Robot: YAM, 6 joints.
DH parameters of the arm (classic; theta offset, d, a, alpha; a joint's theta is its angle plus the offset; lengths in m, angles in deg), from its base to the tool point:
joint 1: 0 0.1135 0.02 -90
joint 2: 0 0 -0.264 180
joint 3: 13.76 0 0.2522 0
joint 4: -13.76 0 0.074 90
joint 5: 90 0 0 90
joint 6: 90 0.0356 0 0
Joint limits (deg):
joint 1: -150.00..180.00
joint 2: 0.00..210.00
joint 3: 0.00..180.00
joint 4: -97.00..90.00
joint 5: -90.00..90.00
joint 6: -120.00..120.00
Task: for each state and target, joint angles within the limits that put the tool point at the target. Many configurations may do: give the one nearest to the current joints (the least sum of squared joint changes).
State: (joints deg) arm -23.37 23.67 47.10 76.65 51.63 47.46
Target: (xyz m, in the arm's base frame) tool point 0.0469 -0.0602 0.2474
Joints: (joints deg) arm -26.56 15.30 0.00 69.39 67.42 47.46
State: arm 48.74 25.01 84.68 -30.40 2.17 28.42
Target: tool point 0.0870 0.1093 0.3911
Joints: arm 51.82 41.59 60.33 -36.35 1.35 28.42
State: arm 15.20 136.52 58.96 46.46 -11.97 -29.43
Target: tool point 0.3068 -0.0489 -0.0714
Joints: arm -10.11 143.28 43.88 42.66 -9.25 -29.43
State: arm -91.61 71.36 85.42 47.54 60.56 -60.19
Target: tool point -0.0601 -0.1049 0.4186
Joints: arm -103.68 39.94 42.56 46.13 70.64 -60.19
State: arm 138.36 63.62 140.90 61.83 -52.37 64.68
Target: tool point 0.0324 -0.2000 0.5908
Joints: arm 108.29 46.96 113.56 89.92 -64.05 64.68
